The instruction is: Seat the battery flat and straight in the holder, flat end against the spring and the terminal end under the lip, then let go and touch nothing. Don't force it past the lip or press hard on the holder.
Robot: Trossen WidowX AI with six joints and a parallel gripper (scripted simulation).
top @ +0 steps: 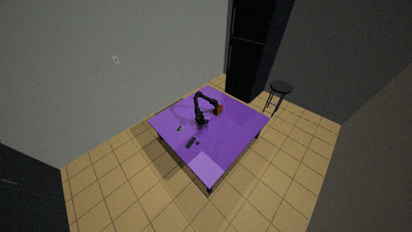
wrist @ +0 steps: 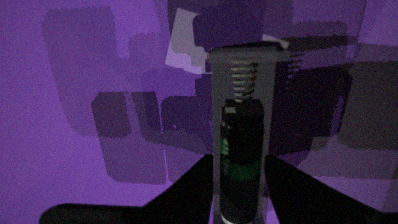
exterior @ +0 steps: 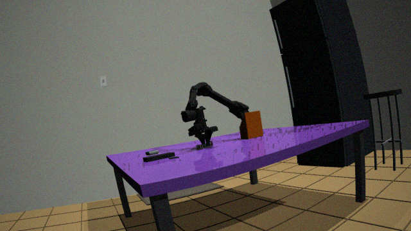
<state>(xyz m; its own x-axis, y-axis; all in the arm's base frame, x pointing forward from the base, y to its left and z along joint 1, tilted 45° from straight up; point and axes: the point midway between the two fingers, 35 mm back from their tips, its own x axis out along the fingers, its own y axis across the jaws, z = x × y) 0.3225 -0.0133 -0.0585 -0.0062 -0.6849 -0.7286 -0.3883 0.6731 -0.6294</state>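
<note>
Now: gripper tip 1 cm below the battery. Round my gripper tip: dark remote-like bar: 30 cm ahead, 14 cm to the left, 1 cm above.
</note>
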